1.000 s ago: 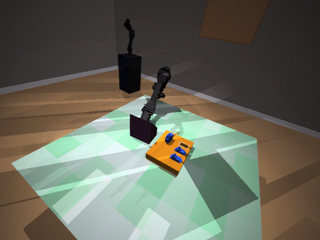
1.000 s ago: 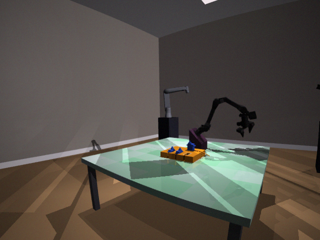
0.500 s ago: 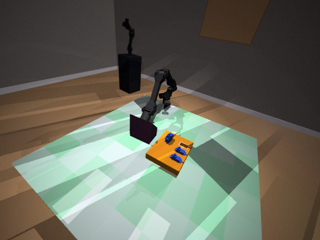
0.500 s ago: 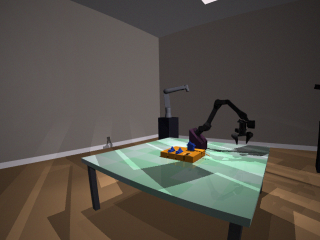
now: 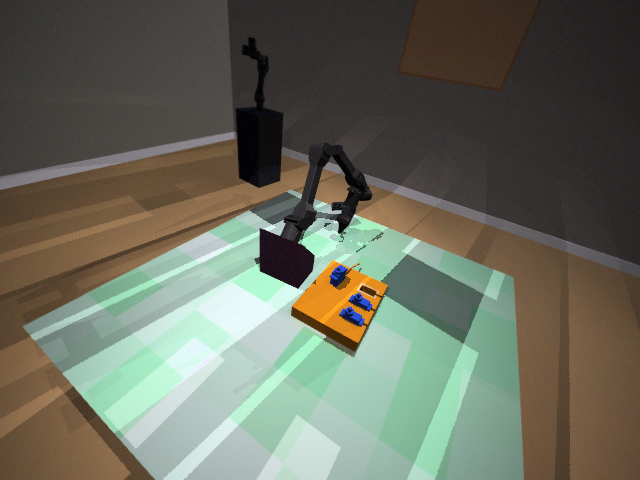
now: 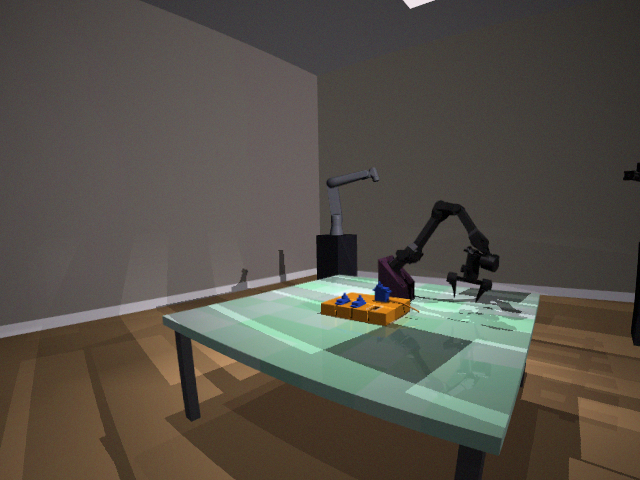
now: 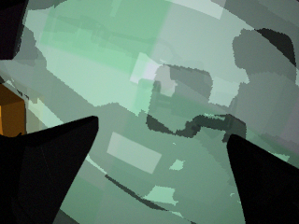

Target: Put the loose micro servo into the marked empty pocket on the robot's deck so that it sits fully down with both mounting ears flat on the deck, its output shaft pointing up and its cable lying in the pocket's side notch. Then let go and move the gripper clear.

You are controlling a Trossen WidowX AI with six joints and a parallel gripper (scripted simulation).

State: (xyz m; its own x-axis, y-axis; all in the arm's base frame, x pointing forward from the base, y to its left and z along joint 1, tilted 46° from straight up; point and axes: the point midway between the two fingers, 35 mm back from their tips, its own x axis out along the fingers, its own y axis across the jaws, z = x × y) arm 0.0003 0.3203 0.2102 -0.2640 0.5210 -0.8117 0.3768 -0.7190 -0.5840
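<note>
My gripper tip is now 35 cm to the left of the orange deck, 20 cm short of it and 3 cm above it.
</note>
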